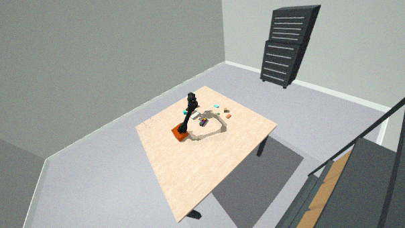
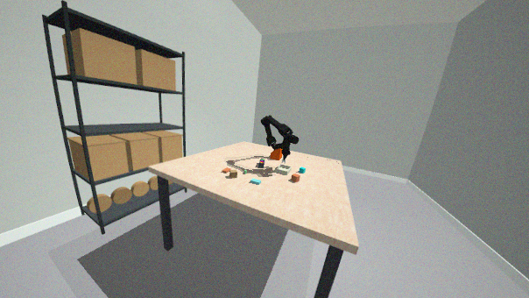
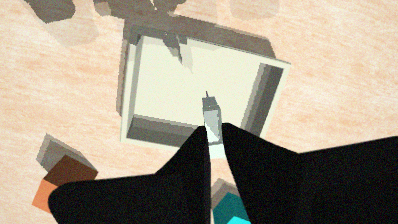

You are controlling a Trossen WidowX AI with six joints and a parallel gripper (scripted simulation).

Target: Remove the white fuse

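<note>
Now: gripper tip 1 cm to the right of the pale tray and 9 cm above it. From my gripper tip the other things lie so: yellow fuse: 3 cm ahead, 18 cm to the right, 7 cm below; white fuse: 1 cm below; red fuse: 1 cm ahead, 18 cm to the right, 7 cm below.
</note>
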